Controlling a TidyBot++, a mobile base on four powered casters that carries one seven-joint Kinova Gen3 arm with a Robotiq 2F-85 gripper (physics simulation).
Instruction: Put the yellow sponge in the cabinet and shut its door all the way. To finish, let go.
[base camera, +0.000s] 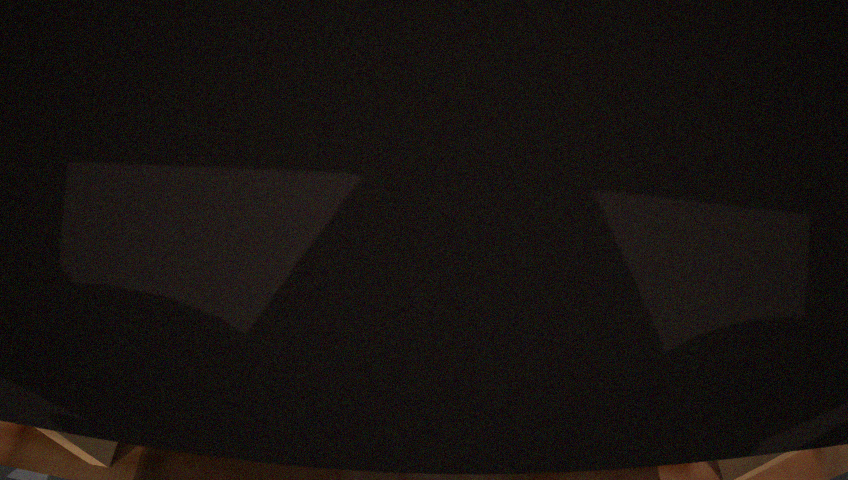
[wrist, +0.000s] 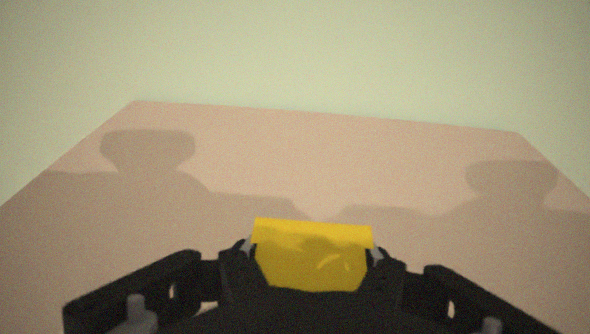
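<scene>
There is my gripper (wrist: 310, 251). A yellow sponge (wrist: 312, 256) is in the scene as well, though in the base camera view the sponge is out of frame. I also see a cabinet (base camera: 293, 239), and the wrist view (wrist: 157, 177) has the cabinet in it too.
</scene>
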